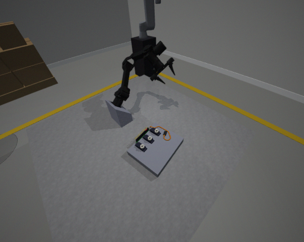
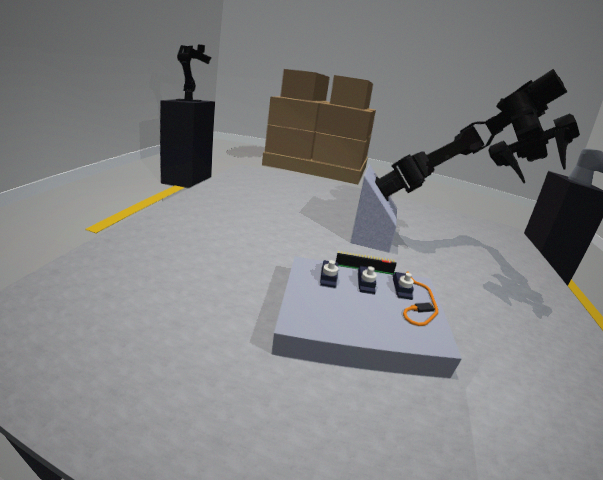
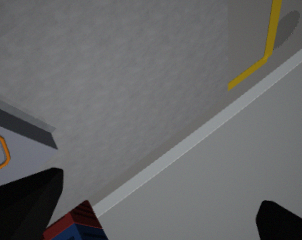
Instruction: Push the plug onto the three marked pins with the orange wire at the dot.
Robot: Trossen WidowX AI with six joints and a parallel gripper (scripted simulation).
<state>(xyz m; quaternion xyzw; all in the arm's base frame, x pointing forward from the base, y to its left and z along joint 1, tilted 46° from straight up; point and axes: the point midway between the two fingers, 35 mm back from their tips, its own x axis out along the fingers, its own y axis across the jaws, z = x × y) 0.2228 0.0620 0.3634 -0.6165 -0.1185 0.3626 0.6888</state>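
My gripper tip is 280 mm to the left of the red band, 250 mm above it and 50 mm short of it. The rest, counted from my gripper tip: grey holder block (300 mm to the right, 300 mm below, 210 mm ahead); pin row (320 mm to the right, 260 mm below, 50 mm ahead).
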